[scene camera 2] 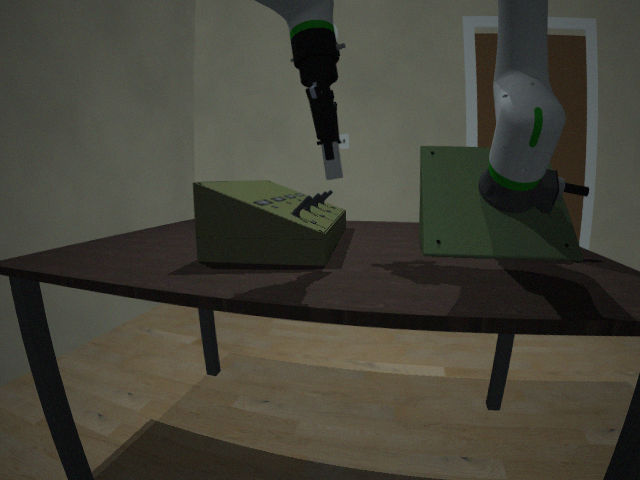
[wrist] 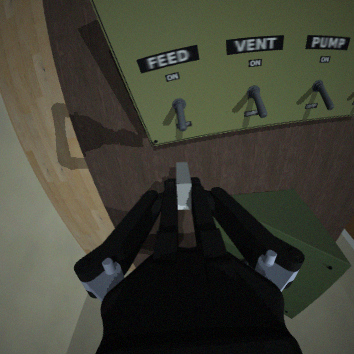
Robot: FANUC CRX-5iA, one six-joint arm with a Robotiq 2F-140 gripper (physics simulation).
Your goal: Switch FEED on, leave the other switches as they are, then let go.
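Pixels of known places: gripper, between the fingertips: [scene camera 2: 334, 178] [wrist: 181, 171]; arm's base, origin of its link: [scene camera 2: 508, 189].
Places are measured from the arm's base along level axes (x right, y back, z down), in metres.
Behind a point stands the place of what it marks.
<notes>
The FEED switch [wrist: 180, 115] @(x -0.253, y -0.428, z 0.027 m) is a dark lever at the panel's corner in the wrist view, leaning away from its ON label toward the OFF side. The VENT switch [wrist: 258, 102] @(x -0.139, y -0.455, z 0.028 m) and PUMP switch [wrist: 324, 95] @(x -0.024, y -0.483, z 0.030 m) beside it lean the same way. They stand on the sloped face of a green switch box [scene camera 2: 261, 232] @(x -0.336, y -0.473, z 0.079 m) [wrist: 210, 20] @(x -0.220, y -0.553, z 0.015 m). My gripper [scene camera 2: 333, 178] @(x -0.248, y -0.359, z -0.019 m) [wrist: 181, 171] @(x -0.248, y -0.359, z -0.019 m) is shut with nothing between its fingers. Its fingertips are above the lever side of the box, apart from the levers. In the wrist view they appear below the FEED lever.
A second green box [scene camera 2: 454, 206] @(x -0.062, y -0.131, z 0.042 m) [wrist: 295, 225] @(x 0.013, y -0.217, z 0.008 m) stands on the right of the dark table [scene camera 2: 129, 253] @(x -0.371, y -0.837, z 0.141 m) [wrist: 120, 165] @(x -0.404, y -0.278, z 0.141 m) in the scene view. A grey arm link [scene camera 2: 522, 118] @(x -0.201, y -0.007, z -0.136 m) hangs in front of it. The table's edge lies left of the switch box in the wrist view.
</notes>
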